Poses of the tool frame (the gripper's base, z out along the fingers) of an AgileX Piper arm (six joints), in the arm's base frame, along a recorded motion.
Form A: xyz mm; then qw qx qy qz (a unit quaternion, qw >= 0).
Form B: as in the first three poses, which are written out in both.
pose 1, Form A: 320.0, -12.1, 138.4, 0.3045, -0.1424, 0.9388, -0.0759
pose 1, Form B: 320.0, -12.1, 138.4, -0.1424, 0.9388, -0.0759, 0.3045
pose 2, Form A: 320.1, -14.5, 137.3, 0.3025, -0.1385, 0.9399, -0.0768
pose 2, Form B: 320.1, -14.5, 137.3, -0.1385, 0.9399, -0.0768, 0.3025
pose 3, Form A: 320.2, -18.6, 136.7, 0.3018, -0.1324, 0.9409, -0.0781
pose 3, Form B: 320.2, -18.6, 136.7, -0.1324, 0.9409, -0.0781, 0.3018
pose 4, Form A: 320.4, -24.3, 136.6, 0.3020, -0.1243, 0.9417, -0.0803
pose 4, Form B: 320.4, -24.3, 136.6, -0.1243, 0.9417, -0.0803, 0.3020
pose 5, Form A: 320.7, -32.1, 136.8, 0.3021, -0.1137, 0.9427, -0.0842
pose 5, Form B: 320.7, -32.1, 136.8, -0.1137, 0.9427, -0.0842, 0.3021
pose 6, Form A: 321.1, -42.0, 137.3, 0.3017, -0.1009, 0.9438, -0.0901
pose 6, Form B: 321.1, -42.0, 137.3, -0.1009, 0.9438, -0.0901, 0.3017
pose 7, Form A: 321.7, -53.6, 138.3, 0.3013, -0.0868, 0.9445, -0.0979
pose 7, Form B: 321.7, -53.6, 138.3, -0.0868, 0.9445, -0.0979, 0.3013
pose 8, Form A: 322.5, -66.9, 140.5, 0.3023, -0.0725, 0.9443, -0.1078
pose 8, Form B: 322.5, -66.9, 140.5, -0.0725, 0.9443, -0.1078, 0.3023
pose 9, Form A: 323.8, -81.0, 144.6, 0.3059, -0.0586, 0.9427, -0.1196
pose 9, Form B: 323.8, -81.0, 144.6, -0.0586, 0.9427, -0.1196, 0.3059
